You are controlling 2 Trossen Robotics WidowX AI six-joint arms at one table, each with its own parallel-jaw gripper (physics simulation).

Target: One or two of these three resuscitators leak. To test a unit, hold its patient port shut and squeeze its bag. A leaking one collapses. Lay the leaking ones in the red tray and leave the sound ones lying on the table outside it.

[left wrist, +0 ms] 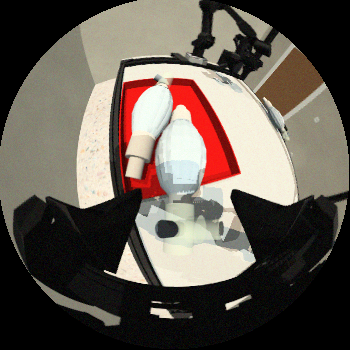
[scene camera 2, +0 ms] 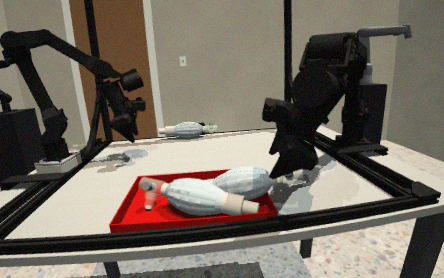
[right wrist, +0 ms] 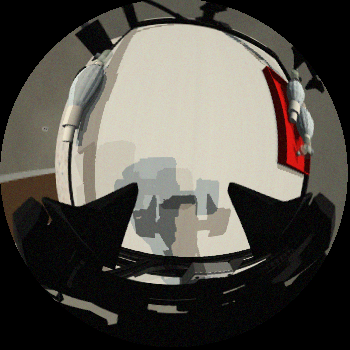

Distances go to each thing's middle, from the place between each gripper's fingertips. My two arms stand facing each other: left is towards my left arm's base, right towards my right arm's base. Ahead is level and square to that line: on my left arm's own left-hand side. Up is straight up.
I see the red tray [scene camera 2: 131, 216] 4 cm behind my left hand, 16 cm to the right of it and 8 cm below it.
My right hand is 350 mm short of the red tray, 200 mm to the right of it and 60 mm above it.
